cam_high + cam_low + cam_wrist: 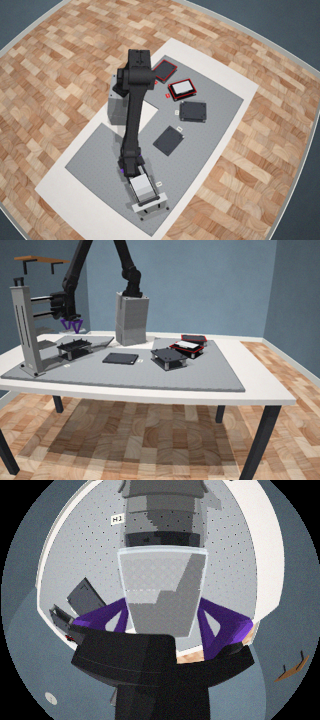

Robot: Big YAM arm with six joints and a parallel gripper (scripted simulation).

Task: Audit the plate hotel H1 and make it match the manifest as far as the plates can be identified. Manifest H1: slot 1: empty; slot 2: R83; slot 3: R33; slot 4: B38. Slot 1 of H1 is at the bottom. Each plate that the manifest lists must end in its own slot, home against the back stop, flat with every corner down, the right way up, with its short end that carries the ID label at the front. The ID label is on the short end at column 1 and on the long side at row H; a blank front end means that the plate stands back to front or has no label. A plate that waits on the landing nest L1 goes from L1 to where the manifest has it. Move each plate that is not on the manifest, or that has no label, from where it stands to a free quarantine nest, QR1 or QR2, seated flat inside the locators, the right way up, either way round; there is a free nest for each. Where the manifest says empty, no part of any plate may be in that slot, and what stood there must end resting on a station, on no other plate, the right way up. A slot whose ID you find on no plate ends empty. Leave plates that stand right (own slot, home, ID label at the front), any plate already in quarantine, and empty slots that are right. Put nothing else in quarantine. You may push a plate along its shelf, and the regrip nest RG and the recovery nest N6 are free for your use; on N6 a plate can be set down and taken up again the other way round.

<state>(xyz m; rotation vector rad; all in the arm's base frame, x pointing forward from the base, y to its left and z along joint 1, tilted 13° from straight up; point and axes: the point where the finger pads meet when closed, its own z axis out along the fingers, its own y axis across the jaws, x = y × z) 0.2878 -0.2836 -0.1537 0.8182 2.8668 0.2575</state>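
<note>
Now: the regrip nest RG 80 mm below my hand. From my hand the other things lie so: plate hotel H1: 220 mm ahead, 130 mm to the right, 60 mm above; then flat pad N6: 50 mm ahead, 280 mm to the left, 130 mm below; then white plate: right at my hand.
</note>
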